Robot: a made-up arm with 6 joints.
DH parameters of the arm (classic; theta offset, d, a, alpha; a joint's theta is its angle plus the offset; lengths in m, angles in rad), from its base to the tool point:
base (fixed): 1.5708 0.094 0 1.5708
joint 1: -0.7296 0 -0.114 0
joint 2: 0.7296 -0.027 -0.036 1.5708
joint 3: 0 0.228 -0.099 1.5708
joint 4: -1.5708 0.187 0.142 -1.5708
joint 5: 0 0.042 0.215 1.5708
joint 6: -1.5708 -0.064 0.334 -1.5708
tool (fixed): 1.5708 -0.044 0 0
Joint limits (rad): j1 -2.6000..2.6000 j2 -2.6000..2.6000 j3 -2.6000..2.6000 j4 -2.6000..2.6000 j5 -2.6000..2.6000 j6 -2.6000..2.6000
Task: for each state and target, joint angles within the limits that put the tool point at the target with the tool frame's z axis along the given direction. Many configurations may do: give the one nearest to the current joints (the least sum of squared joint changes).
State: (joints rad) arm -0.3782 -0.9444 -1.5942 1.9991 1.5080 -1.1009
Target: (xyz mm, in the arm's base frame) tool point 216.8 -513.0 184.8 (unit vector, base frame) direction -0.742 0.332 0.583
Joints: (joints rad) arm 0.0571 -1.0406 -1.7328 2.5758 1.1139 -1.7701
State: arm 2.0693 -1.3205 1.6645 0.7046 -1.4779 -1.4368
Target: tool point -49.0 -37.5 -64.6 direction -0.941 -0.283 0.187
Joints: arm 1.6751 -1.4385 1.2401 0.2295 -1.3222 -1.4811
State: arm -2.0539 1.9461 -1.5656 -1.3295 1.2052 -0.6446
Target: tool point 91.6 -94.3 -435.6 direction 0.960 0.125 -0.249
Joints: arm -2.2895 2.3255 -0.7873 -1.7462 0.8758 -0.1456
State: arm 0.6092 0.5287 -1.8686 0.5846 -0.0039 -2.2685
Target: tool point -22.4 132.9 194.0 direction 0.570 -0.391 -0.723
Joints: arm 1.2523 1.3444 -1.5229 0.9328 -0.4087 -1.5380
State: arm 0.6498 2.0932 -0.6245 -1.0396 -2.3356 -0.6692
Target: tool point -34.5 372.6 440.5 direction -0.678 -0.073 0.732
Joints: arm 0.7036 2.3631 -0.6302 -1.1356 -2.5860 -0.4610
